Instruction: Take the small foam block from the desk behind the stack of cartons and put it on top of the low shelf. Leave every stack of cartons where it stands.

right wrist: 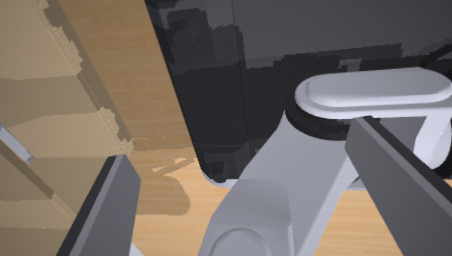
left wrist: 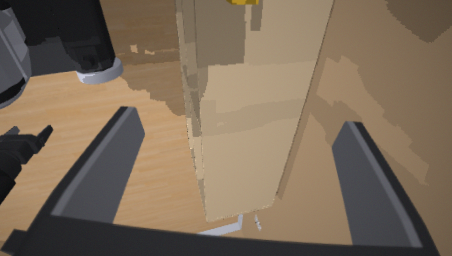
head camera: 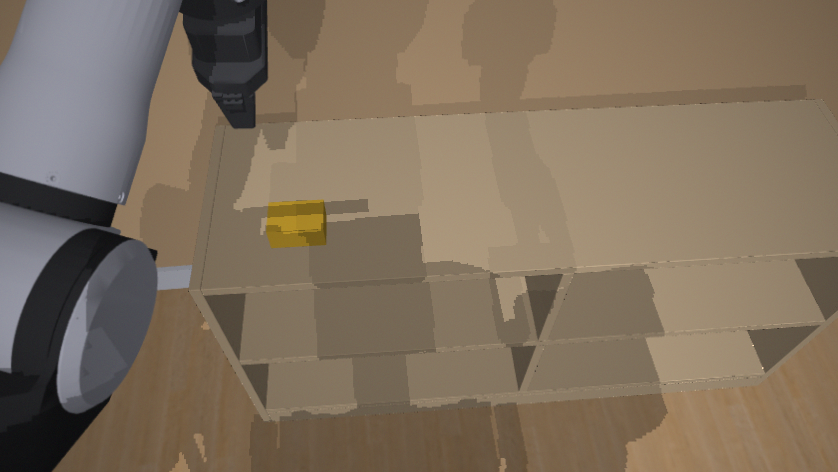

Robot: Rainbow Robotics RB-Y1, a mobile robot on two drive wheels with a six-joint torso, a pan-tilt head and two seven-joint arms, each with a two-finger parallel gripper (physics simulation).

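Places are measured from the robot's base along level axes (x ahead, y left, z up), in centimetres.
Where they show: left gripper, fingertip midpoint: [left wrist: 237, 127] [head camera: 244, 70]; right gripper, fingertip midpoint: [right wrist: 239, 150] [left wrist: 34, 127]; robot's base at its link origin: [left wrist: 84, 3].
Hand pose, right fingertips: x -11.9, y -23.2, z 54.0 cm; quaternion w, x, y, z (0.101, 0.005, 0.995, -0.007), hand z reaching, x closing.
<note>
Things, the pixels of their centre, and the offset from my right fingertips. "*": a spot on its surface instead. Level surfaces: height alone.
- yellow foam block at the middle of its body: [head camera: 297, 223] dy +35.7, dx +60.5, dz +9.4 cm
- low shelf at its surface level: dz +7.2 cm
- Wooden floor at its surface level: dz -53.9 cm
- light arm part at a spot on its surface: [right wrist: 280, 180] * dy +18.1, dx -2.3, dz -11.8 cm
The yellow foam block [head camera: 296, 223] [left wrist: 244, 1] rests on top of the low shelf [head camera: 645, 175] [left wrist: 245, 170], near its left end in the head view; a sliver of the block shows at the top edge of the left wrist view. My left gripper [head camera: 243, 126] [left wrist: 237, 127] is open and empty, and in the head view it appears above the shelf's far left corner, apart from the block. My right gripper [right wrist: 239, 150] is open, with no thing between its fingertips. The desk and the stacks of cartons do not show.
The shelf's open compartments face the bottom of the head view. Wooden floor [head camera: 175, 363] [left wrist: 155, 170] [right wrist: 165, 225] lies beside the shelf. The robot's dark base [right wrist: 205, 90] and a light arm part [right wrist: 280, 180] show in the right wrist view. A brown surface [head camera: 363, 64] borders the shelf's far side.
</note>
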